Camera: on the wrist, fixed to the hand. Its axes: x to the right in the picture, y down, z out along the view.
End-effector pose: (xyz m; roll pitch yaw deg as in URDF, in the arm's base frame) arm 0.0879 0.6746 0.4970 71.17 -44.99 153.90
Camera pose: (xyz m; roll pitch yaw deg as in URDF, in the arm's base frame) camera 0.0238 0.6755 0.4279 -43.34 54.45 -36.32
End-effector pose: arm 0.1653 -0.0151 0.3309 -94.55 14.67 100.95
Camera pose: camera 0.2107 0.0066 0.4106 127.38 -22.57 -70.20
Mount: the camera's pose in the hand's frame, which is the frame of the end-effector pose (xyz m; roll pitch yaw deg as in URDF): -0.0079 -0.0762 -0.0549 36.24 8.79 -172.53
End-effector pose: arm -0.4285 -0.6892 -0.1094 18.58 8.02 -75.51
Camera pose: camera -0.4861 -0.6850 -0.1839 16.89 2.71 108.69
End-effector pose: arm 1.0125 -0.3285 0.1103 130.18 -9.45 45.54
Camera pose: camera 0.9446 -0.2676 0.0865 -96.42 9.23 -146.13
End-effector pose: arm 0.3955 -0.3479 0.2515 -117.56 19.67 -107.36
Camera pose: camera 0.3756 -0.3667 0.3417 151.08 -30.24 77.69
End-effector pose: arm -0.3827 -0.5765 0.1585 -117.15 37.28 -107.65
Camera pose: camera -0.4113 -0.6198 0.2372 148.33 -47.73 78.95
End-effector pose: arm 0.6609 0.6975 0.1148 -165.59 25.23 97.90
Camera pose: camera 0.5981 0.7126 0.1834 -155.65 -35.48 -88.19
